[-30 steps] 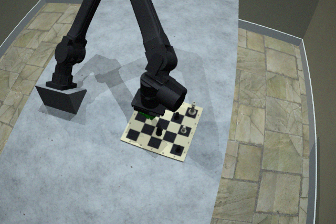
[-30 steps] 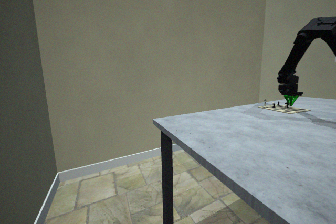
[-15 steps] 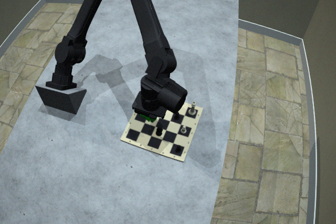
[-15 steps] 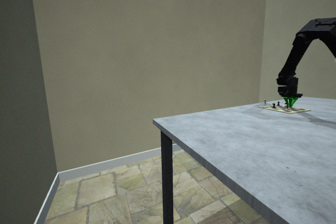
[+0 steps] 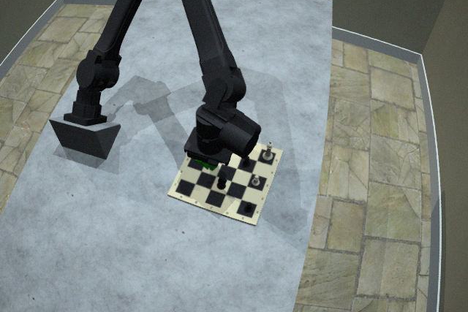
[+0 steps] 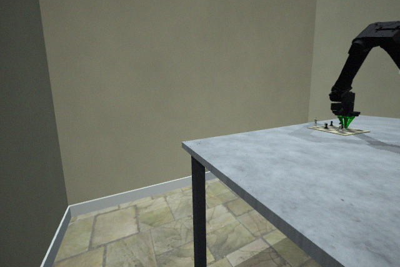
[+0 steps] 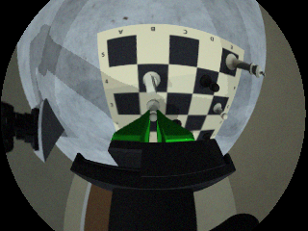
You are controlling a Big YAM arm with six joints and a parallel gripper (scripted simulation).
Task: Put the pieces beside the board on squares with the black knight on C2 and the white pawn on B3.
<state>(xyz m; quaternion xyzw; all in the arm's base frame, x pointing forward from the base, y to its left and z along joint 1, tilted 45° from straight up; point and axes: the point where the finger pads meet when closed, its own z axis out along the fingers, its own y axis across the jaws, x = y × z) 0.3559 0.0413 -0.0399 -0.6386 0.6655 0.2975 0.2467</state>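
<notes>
Right now my hand is 4 cm short of the chessboard, 2 cm above it and 1 cm to the right of it. The rest, counted from my hand: tall white piece: 12 cm ahead, 8 cm to the left, 1 cm above; black knight: 4 cm ahead, 3 cm to the right.
</notes>
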